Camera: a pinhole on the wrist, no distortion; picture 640 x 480 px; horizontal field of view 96.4 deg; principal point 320.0 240.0 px. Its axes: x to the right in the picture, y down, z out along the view. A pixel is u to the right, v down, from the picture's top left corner.
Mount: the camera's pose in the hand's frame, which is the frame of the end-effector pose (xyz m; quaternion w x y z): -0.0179 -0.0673 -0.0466 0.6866 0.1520 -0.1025 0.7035
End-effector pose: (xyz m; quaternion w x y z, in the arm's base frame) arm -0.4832 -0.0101 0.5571 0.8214 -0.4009 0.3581 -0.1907
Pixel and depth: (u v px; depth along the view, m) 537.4 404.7 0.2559
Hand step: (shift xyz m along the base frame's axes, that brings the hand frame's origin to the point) 0.1016 0.2416 0.1637
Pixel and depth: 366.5 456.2 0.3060
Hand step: 0.0455 0.1947 0.3223
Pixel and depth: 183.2 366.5 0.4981
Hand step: 0.1122 0.0137 0.6099
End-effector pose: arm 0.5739 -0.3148 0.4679 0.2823 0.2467 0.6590 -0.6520
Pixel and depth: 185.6 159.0 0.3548
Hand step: -0.3071 -0.2329 0.1740
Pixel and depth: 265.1 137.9 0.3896
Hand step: -0.2807 -0.2950 0.0928
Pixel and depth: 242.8 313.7 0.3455
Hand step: -0.1236 -0.2524 0.2595
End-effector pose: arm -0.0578 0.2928 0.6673 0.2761 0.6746 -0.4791 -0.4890
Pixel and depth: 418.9 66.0 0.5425
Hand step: -0.4177 -0.2433 -0.3844
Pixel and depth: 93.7 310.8 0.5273
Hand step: -0.0453 0.3773 -0.6165
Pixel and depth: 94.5 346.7 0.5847
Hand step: -0.0666 0.4822 -0.6541
